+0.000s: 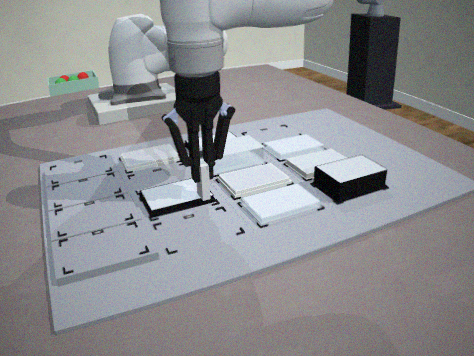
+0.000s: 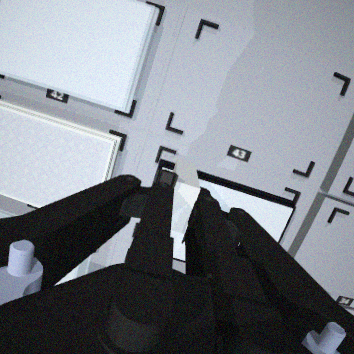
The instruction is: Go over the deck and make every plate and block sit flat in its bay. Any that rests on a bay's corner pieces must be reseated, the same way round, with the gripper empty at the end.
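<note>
My gripper (image 1: 203, 173) (image 2: 180, 176) is shut on a slim pale bar (image 1: 204, 189) (image 2: 185, 171), which points down over one end of a black-edged plate (image 1: 172, 196) (image 2: 262, 210) with a white top. Whether the bar touches it, and whether that plate lies fully flat, I cannot tell. A cream plate (image 1: 254, 178) (image 2: 45, 155) and a clear-edged white plate (image 1: 282, 202) (image 2: 70, 47) lie beside it. A tall black block (image 1: 350, 176) stands at the right. White plates (image 1: 293, 146) (image 1: 312, 162) lie behind, with a clear block (image 1: 240, 157) partly behind the fingers.
The grey deck (image 1: 280, 245) (image 2: 280, 65) has black corner pieces around its bays; the bay marked 43 is beside the black-edged plate. Another pale plate (image 1: 145, 156) lies at the back left. The robot base, a green bin (image 1: 74, 87) with balls and a dark pedestal (image 1: 372, 60) stand beyond.
</note>
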